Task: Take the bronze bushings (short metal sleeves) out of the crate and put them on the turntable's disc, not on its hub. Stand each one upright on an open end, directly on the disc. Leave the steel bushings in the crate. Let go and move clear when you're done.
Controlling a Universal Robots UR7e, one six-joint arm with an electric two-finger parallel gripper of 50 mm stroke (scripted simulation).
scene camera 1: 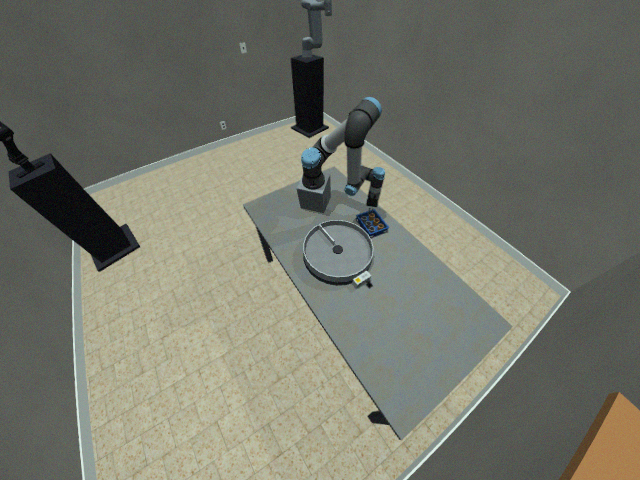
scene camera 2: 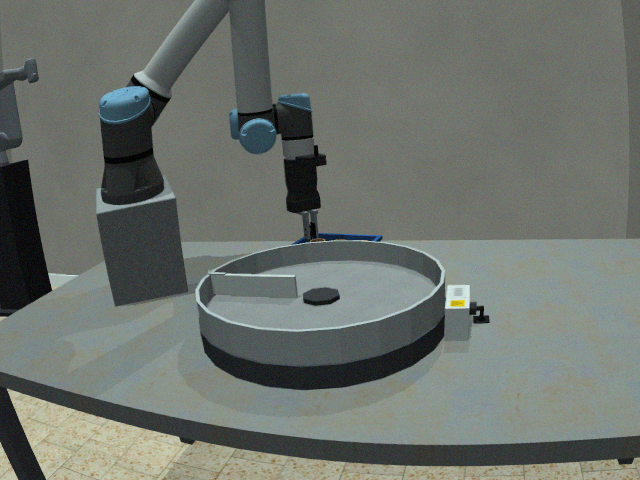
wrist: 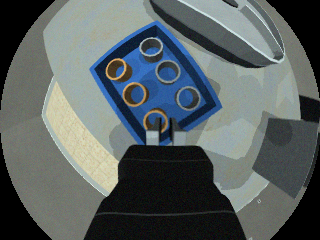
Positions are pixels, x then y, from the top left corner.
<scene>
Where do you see a turntable disc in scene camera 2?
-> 330, 293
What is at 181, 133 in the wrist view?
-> My gripper.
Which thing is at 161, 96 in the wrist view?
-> A blue crate.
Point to a turntable disc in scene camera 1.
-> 350, 253
</scene>
